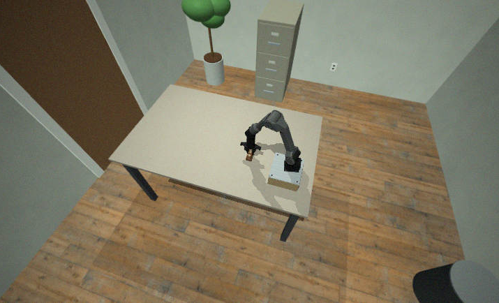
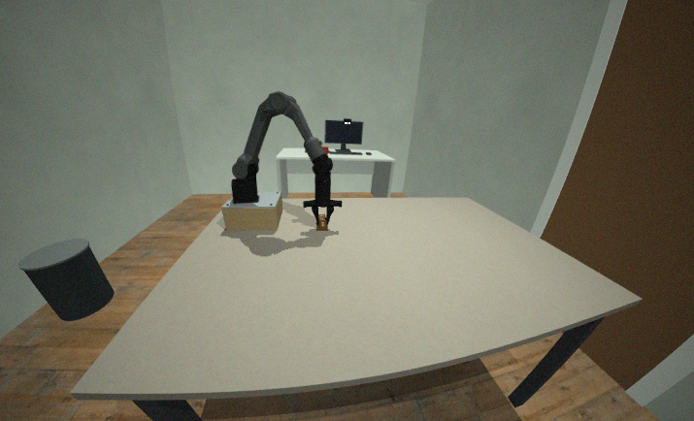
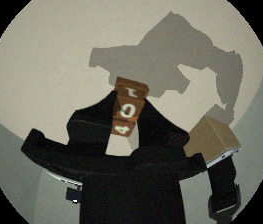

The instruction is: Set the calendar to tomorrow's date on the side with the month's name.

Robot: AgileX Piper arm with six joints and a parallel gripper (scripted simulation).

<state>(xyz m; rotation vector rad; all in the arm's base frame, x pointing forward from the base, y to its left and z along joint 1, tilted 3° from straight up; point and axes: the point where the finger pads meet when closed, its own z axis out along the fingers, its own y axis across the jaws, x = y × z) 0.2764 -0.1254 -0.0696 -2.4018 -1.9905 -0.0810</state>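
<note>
The wooden digit cube lies right at my hand. From my hand the other things lie so: brown tray 2 cm to the left, 2 cm below.
</note>
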